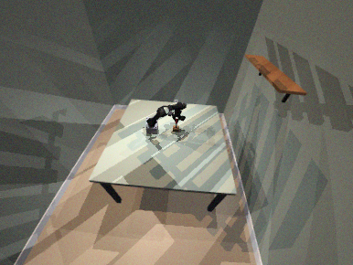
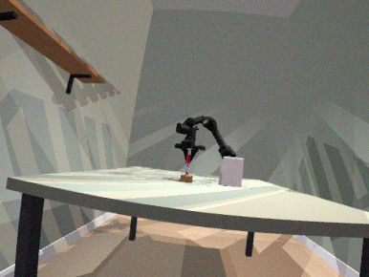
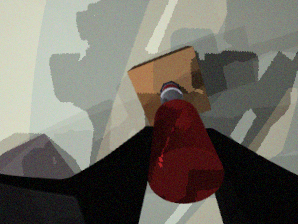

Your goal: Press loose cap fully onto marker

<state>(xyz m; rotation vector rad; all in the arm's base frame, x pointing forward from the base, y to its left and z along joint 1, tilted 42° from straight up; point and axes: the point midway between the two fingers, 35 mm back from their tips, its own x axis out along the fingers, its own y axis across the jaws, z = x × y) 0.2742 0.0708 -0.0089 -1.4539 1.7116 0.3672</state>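
Now: gripper tip 110 mm above the holder block. Round my gripper tip: red cap 10 mm above.
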